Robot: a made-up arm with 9 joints. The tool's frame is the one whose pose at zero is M. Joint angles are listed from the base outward.
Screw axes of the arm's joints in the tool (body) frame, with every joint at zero. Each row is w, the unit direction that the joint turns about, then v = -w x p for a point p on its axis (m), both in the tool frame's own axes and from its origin. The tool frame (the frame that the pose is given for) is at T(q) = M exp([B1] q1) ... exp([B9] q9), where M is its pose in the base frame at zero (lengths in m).
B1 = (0, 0, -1, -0.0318, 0.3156, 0.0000)
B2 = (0, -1, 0, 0.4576, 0.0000, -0.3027)
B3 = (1, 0, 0, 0.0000, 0.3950, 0.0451)
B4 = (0, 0, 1, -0.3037, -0.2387, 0.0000)
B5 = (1, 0, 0, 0.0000, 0.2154, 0.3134)
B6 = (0, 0, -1, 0.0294, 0.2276, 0.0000)
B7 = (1, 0, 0, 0.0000, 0.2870, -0.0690)
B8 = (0, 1, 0, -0.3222, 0.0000, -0.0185)
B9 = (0, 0, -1, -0.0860, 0.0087, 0.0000)
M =
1 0 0 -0.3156
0 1 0 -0.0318
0 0 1 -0.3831
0 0 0 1
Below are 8 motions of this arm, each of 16 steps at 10 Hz.
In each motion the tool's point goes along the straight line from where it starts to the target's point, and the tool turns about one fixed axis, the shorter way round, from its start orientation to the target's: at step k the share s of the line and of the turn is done. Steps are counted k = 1, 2, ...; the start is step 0. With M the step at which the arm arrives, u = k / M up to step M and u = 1 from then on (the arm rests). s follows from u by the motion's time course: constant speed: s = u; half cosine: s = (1 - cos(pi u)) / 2; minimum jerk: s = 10 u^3 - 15 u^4 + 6 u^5.
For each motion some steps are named. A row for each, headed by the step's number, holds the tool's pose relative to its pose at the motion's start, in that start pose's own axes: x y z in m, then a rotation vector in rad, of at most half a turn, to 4 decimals.
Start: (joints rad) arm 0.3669 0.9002 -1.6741 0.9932 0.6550 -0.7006 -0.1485 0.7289 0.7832
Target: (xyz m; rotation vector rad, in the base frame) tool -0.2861 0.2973 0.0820 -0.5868 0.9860 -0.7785
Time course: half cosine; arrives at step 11
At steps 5, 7, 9, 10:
5: -0.0015 0.0180 0.2258 0.2828 0.1570 0.1631
7: -0.0025 0.0297 0.3726 0.4667 0.2590 0.2691
9: -0.0033 0.0387 0.4847 0.6071 0.3370 0.3501
10: -0.0035 0.0412 0.5158 0.6461 0.3586 0.3725

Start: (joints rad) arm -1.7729 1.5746 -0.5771 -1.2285 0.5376 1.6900 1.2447 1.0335 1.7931
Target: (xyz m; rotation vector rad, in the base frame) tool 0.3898 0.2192 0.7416 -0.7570 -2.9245 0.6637
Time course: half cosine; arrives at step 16
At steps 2, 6, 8, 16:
2: 0.0157 0.0146 0.0046 0.0193 -0.0227 -0.0212
6: 0.1276 0.1187 0.0370 0.1565 -0.1838 -0.1720
8: 0.2066 0.1923 0.0599 0.2535 -0.2978 -0.2786
16: 0.4133 0.3846 0.1197 0.5070 -0.5956 -0.5572

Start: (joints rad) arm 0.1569 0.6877 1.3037 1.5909 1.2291 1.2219 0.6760 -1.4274 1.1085
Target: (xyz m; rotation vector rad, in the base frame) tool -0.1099 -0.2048 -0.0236 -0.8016 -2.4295 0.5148
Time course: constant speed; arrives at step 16
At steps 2, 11, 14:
2: -0.0171 0.0021 0.0008 0.0326 0.1559 -0.2377
11: -0.0939 0.0114 0.0046 0.1791 0.8577 -1.3075
14: -0.1195 0.0145 0.0058 0.2279 1.0916 -1.6641

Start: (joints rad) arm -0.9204 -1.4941 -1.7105 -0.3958 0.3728 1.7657 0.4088 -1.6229 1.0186
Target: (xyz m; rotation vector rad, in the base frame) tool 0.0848 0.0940 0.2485 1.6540 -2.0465 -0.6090
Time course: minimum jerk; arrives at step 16
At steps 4, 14, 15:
4: 0.0152 0.0111 -0.0151 -0.0230 -0.0590 -0.0880
14: 0.1441 0.1056 -0.1431 -0.2188 -0.5607 -0.8368
15: 0.1461 0.1070 -0.1451 -0.2218 -0.5686 -0.8486

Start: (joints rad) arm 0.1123 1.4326 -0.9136 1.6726 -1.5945 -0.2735 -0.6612 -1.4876 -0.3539
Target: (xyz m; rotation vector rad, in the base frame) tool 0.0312 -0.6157 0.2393 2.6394 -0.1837 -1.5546
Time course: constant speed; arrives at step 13
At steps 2, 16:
2: -0.0434 0.0431 0.0171 0.0995 0.0587 -0.1175
16: -0.2824 0.2802 0.1113 0.6465 0.3813 -0.7639

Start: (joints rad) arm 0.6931 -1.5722 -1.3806 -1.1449 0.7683 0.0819 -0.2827 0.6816 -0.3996
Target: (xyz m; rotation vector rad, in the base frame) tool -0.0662 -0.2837 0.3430 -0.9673 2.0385 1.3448
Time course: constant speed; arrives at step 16
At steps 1, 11, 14, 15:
1: -0.0013 -0.0278 0.0225 -0.1083 0.0261 0.0413
11: -0.0147 -0.3059 0.2474 -1.1913 0.2875 0.4546
14: -0.0188 -0.3893 0.3149 -1.5162 0.3659 0.5786
15: -0.0201 -0.4171 0.3374 -1.6245 0.3920 0.6199

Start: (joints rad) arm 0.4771 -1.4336 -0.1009 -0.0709 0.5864 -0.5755 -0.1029 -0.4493 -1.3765
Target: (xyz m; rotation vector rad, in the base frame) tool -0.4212 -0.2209 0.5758 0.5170 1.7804 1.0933
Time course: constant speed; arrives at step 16
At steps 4, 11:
4: -0.0479 0.0971 0.0995 0.1301 0.4105 -0.0989
11: -0.1318 0.2670 0.2735 0.3579 1.1289 -0.2720

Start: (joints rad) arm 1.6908 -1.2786 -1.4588 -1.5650 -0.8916 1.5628 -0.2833 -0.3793 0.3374
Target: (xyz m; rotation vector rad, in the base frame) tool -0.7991 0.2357 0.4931 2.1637 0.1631 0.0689
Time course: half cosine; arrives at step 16
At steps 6, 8, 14, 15, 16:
6: 0.0022 0.0212 -0.1573 -0.1106 -0.0211 -0.0639
8: 0.0035 0.0344 -0.2548 -0.1792 -0.0341 -0.1036
14: 0.0068 0.0662 -0.4902 -0.3448 -0.0656 -0.1992
15: 0.0070 0.0681 -0.5047 -0.3549 -0.0676 -0.2051
16: 0.0070 0.0688 -0.5096 -0.3584 -0.0682 -0.2071

